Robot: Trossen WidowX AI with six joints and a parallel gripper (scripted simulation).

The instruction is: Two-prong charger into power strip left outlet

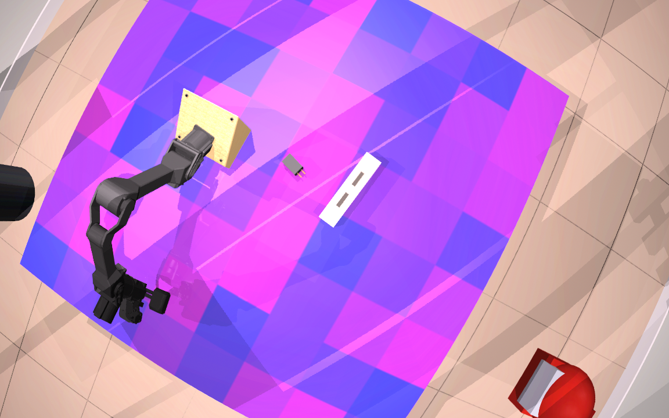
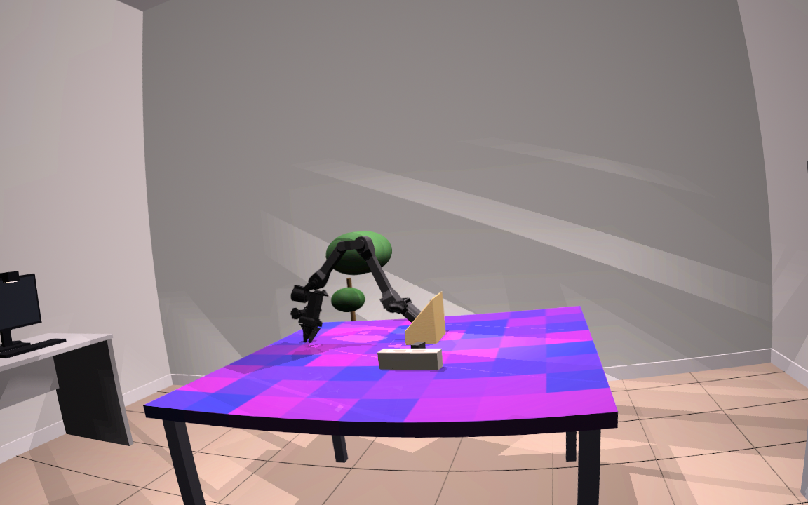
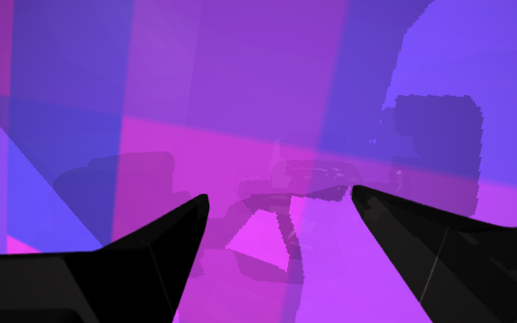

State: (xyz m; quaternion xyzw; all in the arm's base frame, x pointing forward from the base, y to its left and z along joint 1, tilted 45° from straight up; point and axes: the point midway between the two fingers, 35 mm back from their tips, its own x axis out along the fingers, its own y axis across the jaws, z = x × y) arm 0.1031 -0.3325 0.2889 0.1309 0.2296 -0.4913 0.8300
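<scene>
Right now the two-prong charger is 52 cm to the left of my gripper tip, 13 cm ahead of it and 1 cm above it.
</scene>
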